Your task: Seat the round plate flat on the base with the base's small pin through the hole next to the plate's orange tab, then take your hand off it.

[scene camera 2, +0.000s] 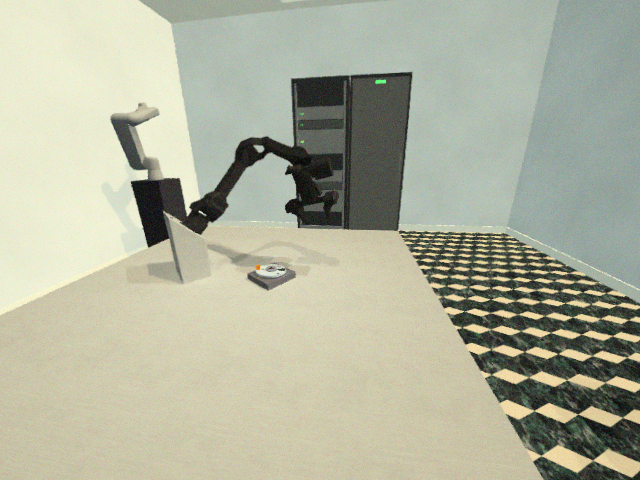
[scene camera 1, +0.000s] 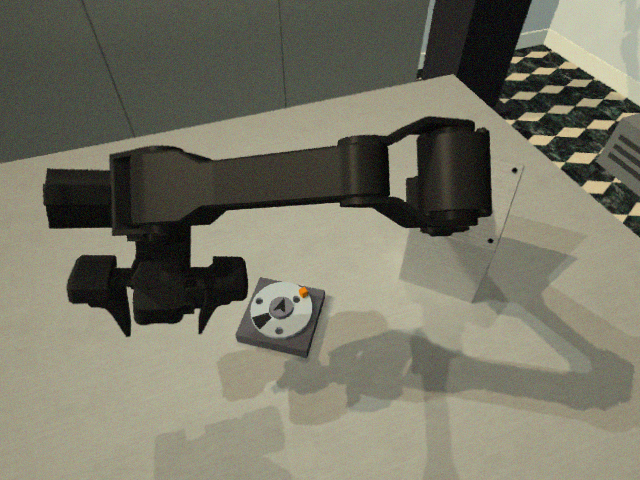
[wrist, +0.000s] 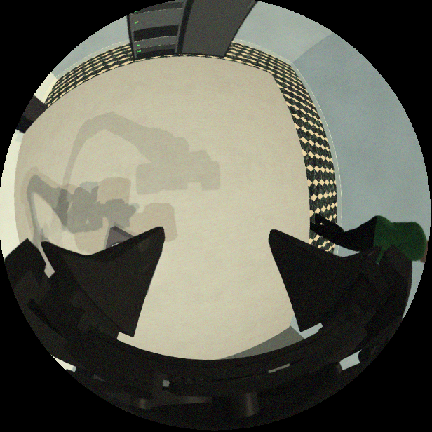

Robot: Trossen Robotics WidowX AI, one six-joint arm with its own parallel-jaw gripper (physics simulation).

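Pixels of known places: gripper, fingertip midpoint: point(scene camera 2: 318, 222) point(scene camera 1: 165, 333); arm's base, origin of the base link: point(scene camera 2: 190, 229).
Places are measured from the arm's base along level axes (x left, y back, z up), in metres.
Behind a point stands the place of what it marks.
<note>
The round white plate point(scene camera 1: 301, 316) {x 0.029, y -0.263, z -0.147 m} point(scene camera 2: 264, 274) {x -0.045, y -0.282, z -0.143 m} lies on the dark grey square base point(scene camera 1: 303, 345) {x 0.075, y -0.275, z -0.158 m} point(scene camera 2: 268, 283) {x -0.077, y -0.307, z -0.158 m}, looking level. Its orange tab point(scene camera 1: 303, 292) {x -0.004, y -0.248, z -0.128 m} point(scene camera 2: 257, 267) {x -0.014, y -0.246, z -0.133 m} is at the upper right in scene camera 1, beside one of its dark holes point(scene camera 1: 296, 299) {x -0.011, y -0.259, z -0.147 m}. Whether the small pin is in that hole is too small to tell. A grey hub with a dark arrow point(scene camera 1: 280, 306) {x 0.001, y -0.292, z -0.140 m} shows at the plate's centre. My gripper point(scene camera 1: 164, 333) {x 0.088, y -0.455, z 0.010 m} point(scene camera 2: 316, 219) {x 0.088, y -0.455, z 0.010 m} point(wrist: 217, 234) is open and empty, high above the table and apart from the plate. In the wrist view my left finger hides most of the base point(wrist: 116, 234).
A pale slanted panel point(scene camera 1: 444, 273) {x 0.044, y -0.002, z -0.124 m} point(scene camera 2: 191, 253) {x -0.048, y -0.021, z -0.075 m} stands by the arm's mount. Arm shadows fall around the base. A server cabinet point(scene camera 2: 379, 155) point(wrist: 210, 27) and a second arm on a black pedestal point(scene camera 2: 155, 206) stand beyond the table. Part of a green-sleeved person point(wrist: 400, 240) shows.
</note>
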